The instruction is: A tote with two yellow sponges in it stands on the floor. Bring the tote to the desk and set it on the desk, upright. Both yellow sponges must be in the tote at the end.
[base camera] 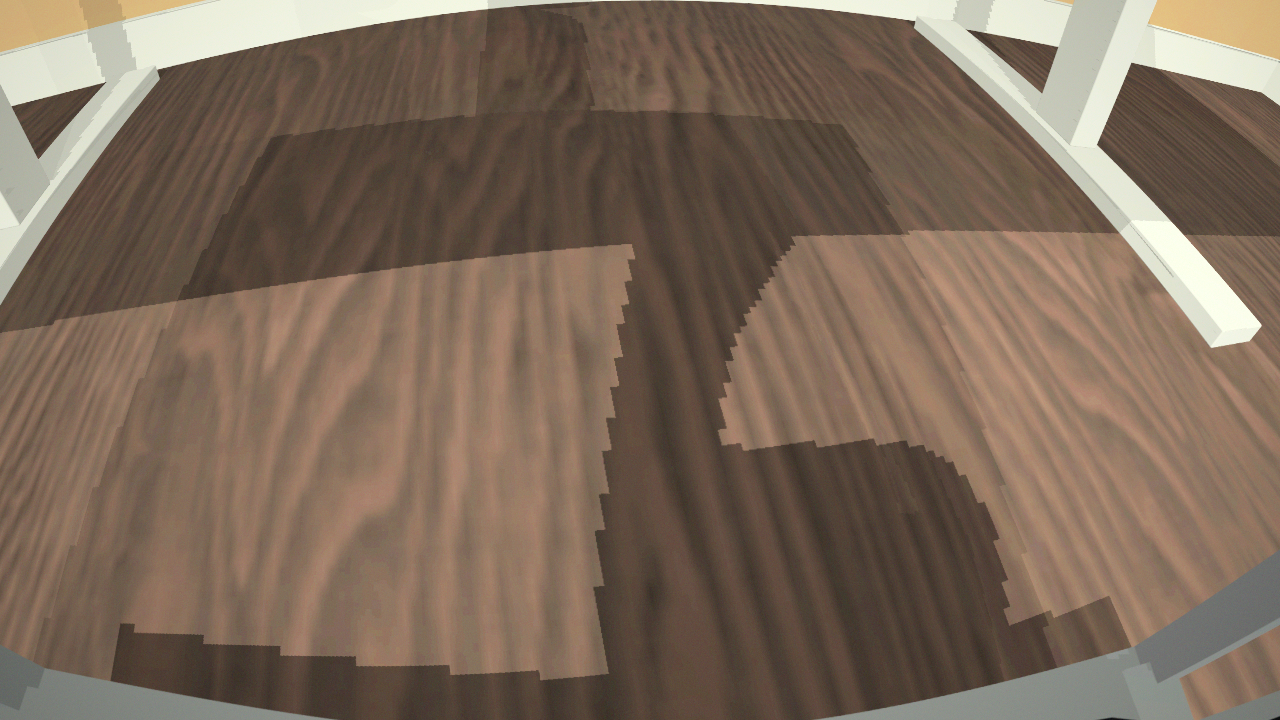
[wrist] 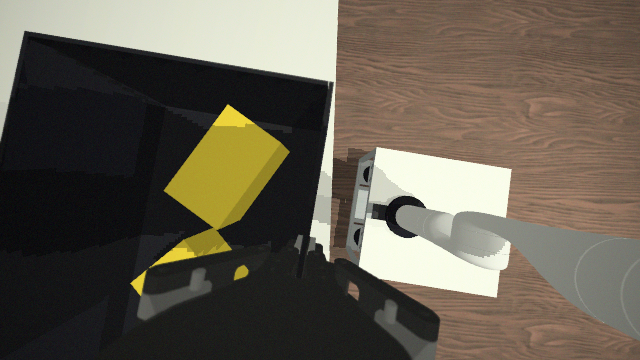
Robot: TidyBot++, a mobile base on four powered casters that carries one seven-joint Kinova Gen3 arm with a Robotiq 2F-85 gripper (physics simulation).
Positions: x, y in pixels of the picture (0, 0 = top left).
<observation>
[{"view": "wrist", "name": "my gripper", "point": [305, 246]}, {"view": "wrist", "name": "dark tote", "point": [100, 130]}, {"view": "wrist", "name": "white desk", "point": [302, 45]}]
</observation>
